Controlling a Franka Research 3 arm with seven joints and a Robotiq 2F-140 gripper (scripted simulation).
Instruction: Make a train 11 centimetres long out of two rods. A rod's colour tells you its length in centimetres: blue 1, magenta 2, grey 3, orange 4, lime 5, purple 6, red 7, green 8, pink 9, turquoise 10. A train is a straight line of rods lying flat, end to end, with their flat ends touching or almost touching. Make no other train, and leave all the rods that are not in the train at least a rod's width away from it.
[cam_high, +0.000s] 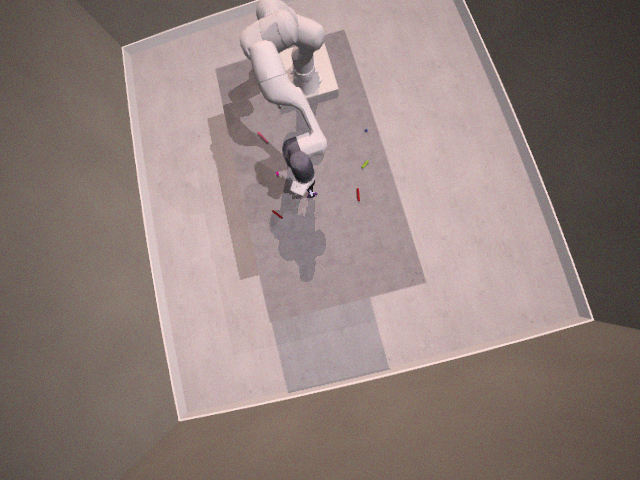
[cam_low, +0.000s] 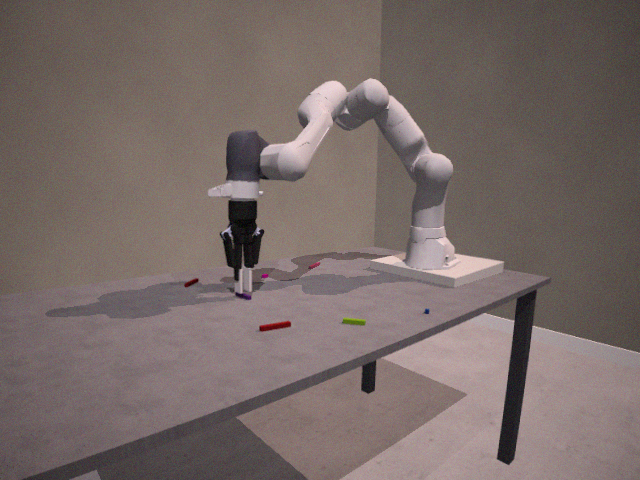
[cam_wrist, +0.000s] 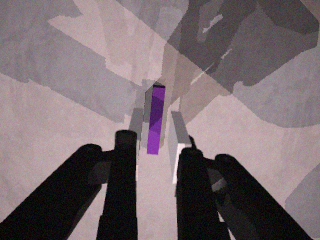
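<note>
Now: hand 40 mm above the purple rod. The rest, counted from my hand: red rod: 80 mm ahead, 250 mm to the left, 40 mm below; then magenta rod: 190 mm behind, 160 mm to the right, 40 mm below; then lime rod: 80 mm behind, 340 mm to the left, 40 mm below.
</note>
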